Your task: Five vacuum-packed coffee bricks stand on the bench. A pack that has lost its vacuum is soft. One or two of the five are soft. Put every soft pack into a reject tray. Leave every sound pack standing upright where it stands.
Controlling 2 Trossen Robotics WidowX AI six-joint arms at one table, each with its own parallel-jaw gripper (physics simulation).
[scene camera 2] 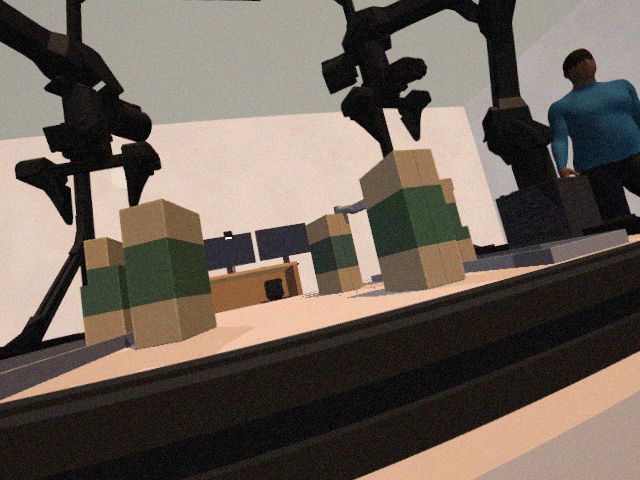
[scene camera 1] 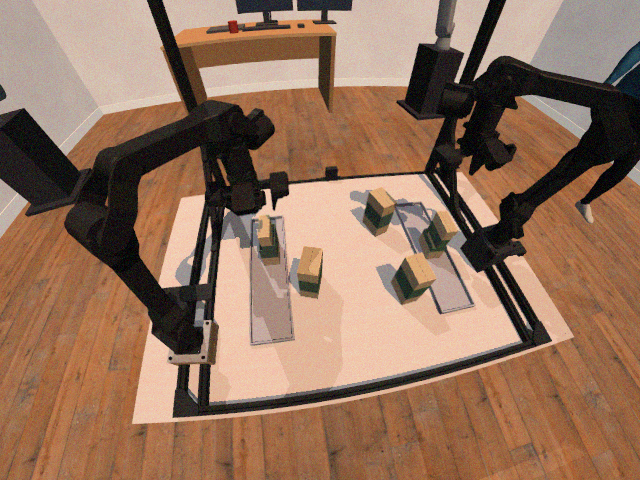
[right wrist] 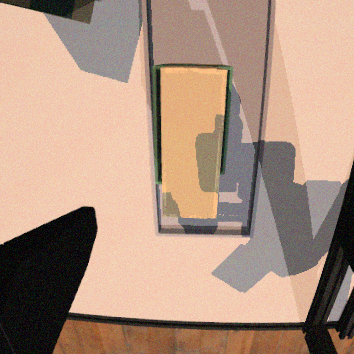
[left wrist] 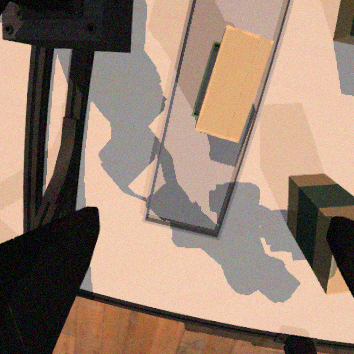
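Seen in the pictures: left gripper, between the fingertips: [scene camera 2: 400,141] [scene camera 1: 457,178] [left wrist: 216,223]; right gripper, between the fingertips: [scene camera 2: 101,218] [scene camera 1: 256,212] [right wrist: 218,219]; left arm's base, origin of its link: [scene camera 2: 539,187] [scene camera 1: 496,238]; right arm's base, origin of its link: [scene camera 1: 189,340].
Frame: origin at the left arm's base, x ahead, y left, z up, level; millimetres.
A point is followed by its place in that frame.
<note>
Five tan packs with green bands stand upright. One [scene camera 1: 268,249] {y -166, x 661, z -14 mm} [scene camera 2: 103,291] {y -167, x 660, z -30 mm} [right wrist: 192,125] {y -193, x 660, z 42 mm} is in the picture-left tray [scene camera 1: 271,322] {y 6, x 699, z -99 mm} [right wrist: 205,231] {y -351, x 650, z -94 mm}; its band juts past its narrower top. Another [scene camera 1: 434,238] {y -73, x 180, z -26 mm} [left wrist: 235,82] {y -78, x 164, z 42 mm} is in the picture-right tray [scene camera 1: 455,294] {y 89, x 169, z -99 mm} [left wrist: 182,227] {y -277, x 135, z -92 mm}, its band also jutting out. On the bench stand one [scene camera 1: 310,276] {y -33, x 577, z 30 mm} [scene camera 2: 165,268] {y -27, x 567, z -31 mm} beside the left tray, one [scene camera 1: 378,211] {y -194, x 321, z 6 mm} [scene camera 2: 334,253] {y -178, x 317, z -33 mm} [left wrist: 320,225] {y -201, x 273, z 8 mm} at the back, and one [scene camera 1: 412,279] {y 43, x 344, z 22 mm} [scene camera 2: 413,222] {y 64, x 341, z -37 mm} at the front right. My right gripper [scene camera 2: 101,213] {y -218, x 667, z 85 mm} is open above the left-tray pack. My left gripper [scene camera 2: 402,147] {y -130, x 151, z 154 mm} [left wrist: 216,223] {y -130, x 151, z 154 mm} is open above the back right.
A black frame [scene camera 1: 361,381] {y 218, x 529, z -82 mm} [scene camera 2: 361,351] {y 240, x 511, z -84 mm} edges the bench [scene camera 1: 341,356] {y 140, x 549, z -102 mm}. Both arms reach in from the sides. The free pack at the left stands close to the left tray's rim. The front-right pack stands near the right tray's rim. A desk [scene camera 1: 258,46] stands beyond the bench.
</note>
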